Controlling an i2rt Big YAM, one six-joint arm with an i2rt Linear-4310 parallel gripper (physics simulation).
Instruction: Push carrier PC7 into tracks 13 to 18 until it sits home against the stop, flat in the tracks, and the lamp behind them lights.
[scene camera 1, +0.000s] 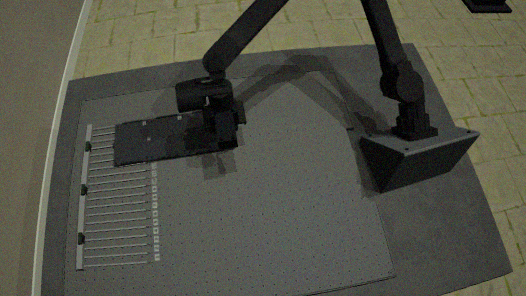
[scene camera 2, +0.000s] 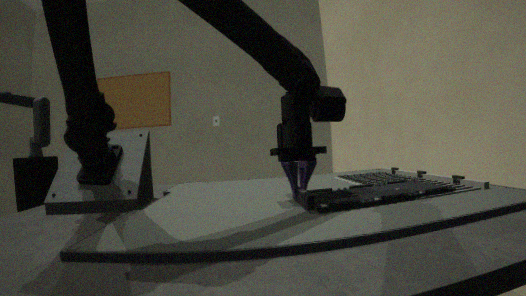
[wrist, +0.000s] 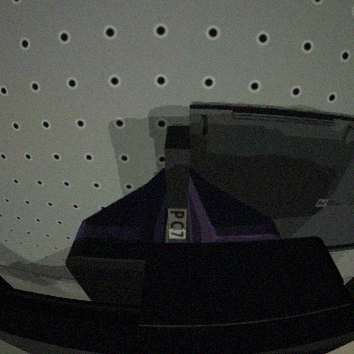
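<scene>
Carrier PC7 is a long dark panel. Its front part lies over the upper tracks in scene camera 1, roughly halfway along them. A gap with bare track rods shows between its front edge and the pale stop bar. The lower tracks are thin pale rods. My gripper points down and is shut on the upright bar at the carrier's rear end, which bears the PC7 label. Small dark green blocks sit along the stop bar; none glows. Whether the carrier is fully flat is hard to tell.
White number labels run along the tracks' near ends; the carrier hides the upper ones. The perforated board extends behind and beside the carrier. The arm's wedge-shaped base stands at the board's far end from the tracks.
</scene>
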